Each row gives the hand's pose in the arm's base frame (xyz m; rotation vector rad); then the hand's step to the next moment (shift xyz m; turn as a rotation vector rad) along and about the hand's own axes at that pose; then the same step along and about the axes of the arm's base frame.
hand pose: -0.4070 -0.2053 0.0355 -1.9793 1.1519 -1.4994
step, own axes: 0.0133 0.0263 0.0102 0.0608 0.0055 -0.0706
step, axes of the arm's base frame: 0.0009 -0.0275 -0.0147 -0.0623 -0.0406 0.0564
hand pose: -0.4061 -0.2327 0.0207 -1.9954 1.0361 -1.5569
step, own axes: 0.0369 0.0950 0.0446 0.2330 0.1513 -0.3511
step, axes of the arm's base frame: 0.0170 -0.0945 -0.0561 -0.3546 -0.2294 0.1486
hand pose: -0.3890 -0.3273 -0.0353 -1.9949 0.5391 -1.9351
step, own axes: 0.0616 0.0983 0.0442 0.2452 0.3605 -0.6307
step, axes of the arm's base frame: 0.0400 -0.1174 0.0064 -0.6446 -0.4087 0.0723
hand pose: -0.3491 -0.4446 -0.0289 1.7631 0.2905 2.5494
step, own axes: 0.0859 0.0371 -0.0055 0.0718 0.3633 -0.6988
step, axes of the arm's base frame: -0.0328 -0.0261 0.0838 -0.6456 -0.4431 -0.1108
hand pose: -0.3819 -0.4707 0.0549 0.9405 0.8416 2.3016
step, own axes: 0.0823 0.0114 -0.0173 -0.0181 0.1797 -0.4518
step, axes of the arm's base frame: -0.0672 0.0396 0.0335 -0.3648 -0.2909 -0.1381
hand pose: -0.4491 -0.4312 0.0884 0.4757 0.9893 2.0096
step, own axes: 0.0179 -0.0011 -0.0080 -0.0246 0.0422 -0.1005
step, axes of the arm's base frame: -0.0150 0.0111 -0.0062 -0.0702 -0.0821 -0.0285
